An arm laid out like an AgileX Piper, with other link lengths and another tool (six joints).
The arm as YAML. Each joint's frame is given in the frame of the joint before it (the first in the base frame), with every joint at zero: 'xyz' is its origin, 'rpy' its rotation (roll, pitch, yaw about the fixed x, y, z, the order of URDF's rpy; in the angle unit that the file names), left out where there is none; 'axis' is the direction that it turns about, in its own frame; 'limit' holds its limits. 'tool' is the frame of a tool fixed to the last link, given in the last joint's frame.
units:
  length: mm
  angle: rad
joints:
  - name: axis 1
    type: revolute
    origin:
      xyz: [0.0, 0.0, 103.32]
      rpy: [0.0, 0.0, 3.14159]
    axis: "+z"
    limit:
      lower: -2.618
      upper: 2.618
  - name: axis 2
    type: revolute
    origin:
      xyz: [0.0, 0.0, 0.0]
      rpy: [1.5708, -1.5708, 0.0]
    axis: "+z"
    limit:
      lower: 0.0
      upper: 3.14
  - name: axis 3
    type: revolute
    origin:
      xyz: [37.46, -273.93, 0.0]
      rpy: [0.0, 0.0, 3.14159]
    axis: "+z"
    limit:
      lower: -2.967
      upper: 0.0
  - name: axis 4
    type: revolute
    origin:
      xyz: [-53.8, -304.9, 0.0]
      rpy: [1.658, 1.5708, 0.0]
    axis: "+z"
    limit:
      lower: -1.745
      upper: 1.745
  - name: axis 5
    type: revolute
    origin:
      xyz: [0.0, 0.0, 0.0]
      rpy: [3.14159, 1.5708, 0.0]
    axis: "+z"
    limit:
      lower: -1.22
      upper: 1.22
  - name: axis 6
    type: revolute
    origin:
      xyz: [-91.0, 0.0, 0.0]
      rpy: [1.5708, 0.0, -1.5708]
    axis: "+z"
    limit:
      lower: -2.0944
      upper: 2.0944
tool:
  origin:
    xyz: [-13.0, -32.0, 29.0]
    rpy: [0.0, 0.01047, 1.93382]
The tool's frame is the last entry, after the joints.
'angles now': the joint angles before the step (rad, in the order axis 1, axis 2, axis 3, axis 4, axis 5, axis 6). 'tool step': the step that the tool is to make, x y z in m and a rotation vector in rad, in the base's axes. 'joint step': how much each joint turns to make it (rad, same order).
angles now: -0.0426, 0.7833, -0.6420, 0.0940, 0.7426, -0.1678
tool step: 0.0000, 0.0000, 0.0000, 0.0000, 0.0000, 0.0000
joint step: 0.0000, 0.0000, 0.0000, 0.0000, 0.0000, 0.0000
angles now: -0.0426, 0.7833, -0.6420, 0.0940, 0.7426, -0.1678
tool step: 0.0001, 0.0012, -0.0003, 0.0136, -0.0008, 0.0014
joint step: 0.0003, 0.0000, 0.0001, 0.0156, -0.0001, -0.0028
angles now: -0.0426, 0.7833, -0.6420, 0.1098, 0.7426, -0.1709
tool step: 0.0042, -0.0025, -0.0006, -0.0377, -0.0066, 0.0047
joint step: 0.0002, 0.0156, 0.0000, -0.0327, -0.0235, -0.0066
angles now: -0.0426, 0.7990, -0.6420, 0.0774, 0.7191, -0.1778
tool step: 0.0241, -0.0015, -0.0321, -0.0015, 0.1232, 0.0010
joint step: -0.0001, 0.1548, -0.0139, -0.0051, -0.0177, -0.0023
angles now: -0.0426, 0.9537, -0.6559, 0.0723, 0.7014, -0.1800
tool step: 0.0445, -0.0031, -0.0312, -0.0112, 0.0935, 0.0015
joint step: 0.0001, 0.2422, -0.0859, -0.0135, -0.0633, -0.0019
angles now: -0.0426, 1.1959, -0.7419, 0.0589, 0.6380, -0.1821
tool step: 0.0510, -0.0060, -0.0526, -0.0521, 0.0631, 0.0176
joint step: 0.0000, 0.2885, -0.0901, -0.0651, -0.1376, 0.0097
